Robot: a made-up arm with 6 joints. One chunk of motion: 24 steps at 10 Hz.
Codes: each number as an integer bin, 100 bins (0 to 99) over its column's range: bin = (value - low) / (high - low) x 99, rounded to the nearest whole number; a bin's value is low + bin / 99 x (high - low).
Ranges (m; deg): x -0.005..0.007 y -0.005..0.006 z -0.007..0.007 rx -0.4..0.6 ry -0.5..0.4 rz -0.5..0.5
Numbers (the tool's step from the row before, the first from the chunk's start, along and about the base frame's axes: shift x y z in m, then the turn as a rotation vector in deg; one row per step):
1: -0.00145 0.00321 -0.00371 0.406 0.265 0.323
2: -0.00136 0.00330 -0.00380 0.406 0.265 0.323
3: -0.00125 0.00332 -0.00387 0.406 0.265 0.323
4: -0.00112 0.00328 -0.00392 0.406 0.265 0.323
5: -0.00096 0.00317 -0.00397 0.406 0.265 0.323
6: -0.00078 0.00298 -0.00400 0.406 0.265 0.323
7: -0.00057 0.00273 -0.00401 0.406 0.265 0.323
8: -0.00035 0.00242 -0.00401 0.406 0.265 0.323
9: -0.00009 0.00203 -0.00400 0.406 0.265 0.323
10: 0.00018 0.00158 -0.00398 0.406 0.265 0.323
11: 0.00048 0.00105 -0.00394 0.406 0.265 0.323
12: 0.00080 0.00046 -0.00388 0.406 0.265 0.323
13: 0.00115 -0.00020 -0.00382 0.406 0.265 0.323
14: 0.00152 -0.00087 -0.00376 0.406 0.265 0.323
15: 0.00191 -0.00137 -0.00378 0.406 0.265 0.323
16: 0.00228 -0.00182 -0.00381 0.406 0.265 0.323
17: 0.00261 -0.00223 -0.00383 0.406 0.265 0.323
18: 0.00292 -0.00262 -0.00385 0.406 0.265 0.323
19: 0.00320 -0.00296 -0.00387 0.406 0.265 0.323
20: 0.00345 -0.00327 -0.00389 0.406 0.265 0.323
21: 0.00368 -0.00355 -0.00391 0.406 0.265 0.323
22: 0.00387 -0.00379 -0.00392 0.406 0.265 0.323
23: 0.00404 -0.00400 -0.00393 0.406 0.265 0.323
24: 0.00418 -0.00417 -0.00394 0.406 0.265 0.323
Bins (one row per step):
1: 29 74 23 80 84 81
2: 30 75 23 80 84 81
3: 31 75 22 80 84 81
4: 32 75 22 80 84 81
5: 33 74 21 80 84 81
6: 35 72 21 80 84 81
7: 37 70 21 80 84 81
8: 38 67 21 80 84 81
9: 41 63 21 80 84 81
10: 43 59 21 80 84 81
11: 45 54 22 80 84 81
12: 48 49 22 80 84 81
13: 51 43 22 80 84 81
14: 54 37 23 80 84 81
15: 57 33 23 80 84 81
16: 60 29 23 80 84 81
17: 63 25 22 80 84 81
18: 65 21 22 80 84 81
19: 68 18 22 80 84 81
20: 70 16 22 80 84 81
21: 72 13 22 80 84 81
22: 73 11 22 80 84 81
23: 75 9 22 80 84 81
24: 76 7 22 80 84 81

